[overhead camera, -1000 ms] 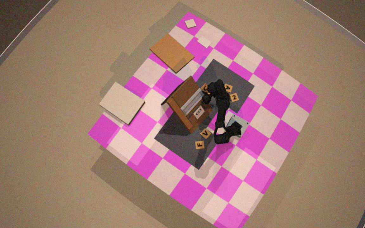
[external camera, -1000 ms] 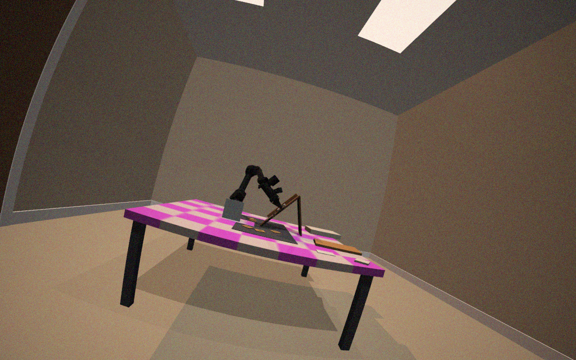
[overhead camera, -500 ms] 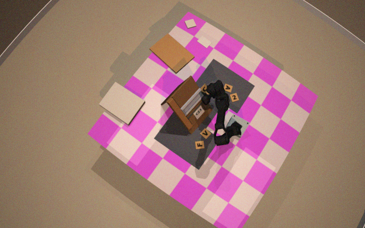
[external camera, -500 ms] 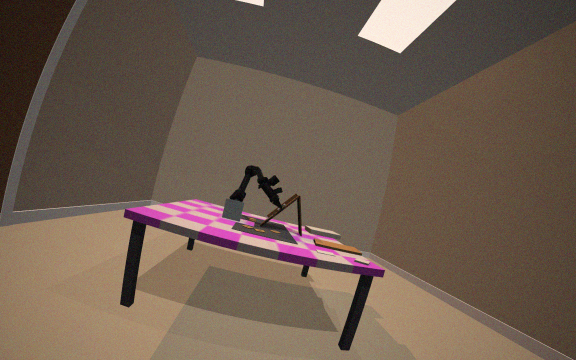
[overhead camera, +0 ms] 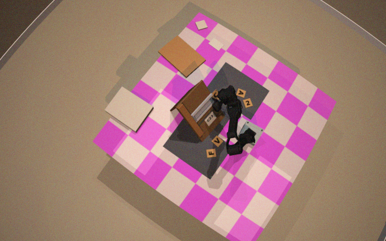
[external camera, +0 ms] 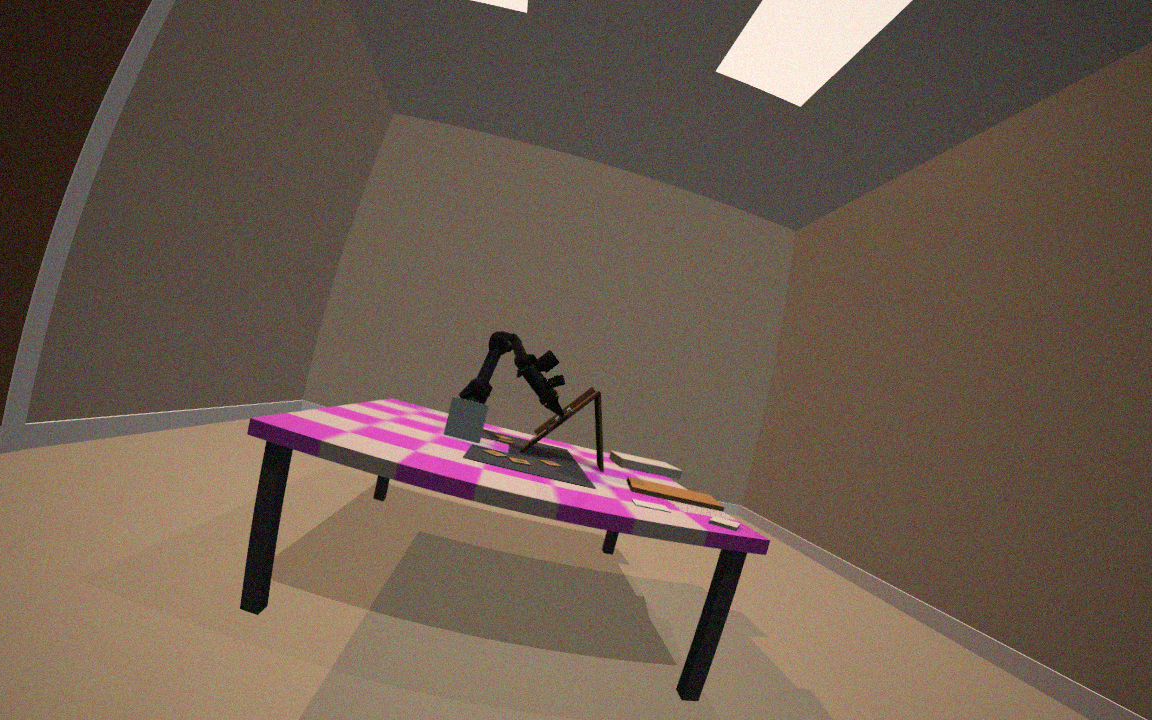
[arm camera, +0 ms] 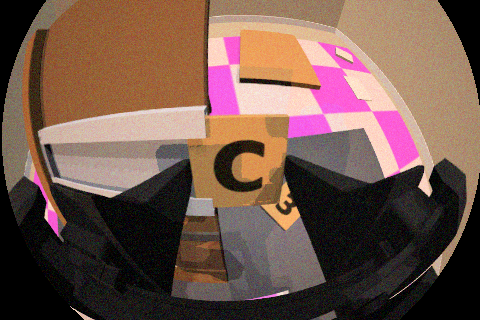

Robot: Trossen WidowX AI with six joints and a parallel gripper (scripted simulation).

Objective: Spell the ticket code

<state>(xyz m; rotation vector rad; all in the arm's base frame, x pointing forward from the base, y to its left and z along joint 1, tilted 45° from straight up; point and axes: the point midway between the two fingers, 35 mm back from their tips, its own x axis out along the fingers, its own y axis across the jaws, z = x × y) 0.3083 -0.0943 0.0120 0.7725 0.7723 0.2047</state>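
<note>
My gripper tip is now 5 cm past the white ticket, 12 cm to the right of it and 9 cm above it. Round my gripper tip: c tile (right at my gripper tip); then 2 tile (20 cm behind, 15 cm to the right, 16 cm below); then 3 tile (1 cm behind, 8 cm to the right, 16 cm below).
</note>
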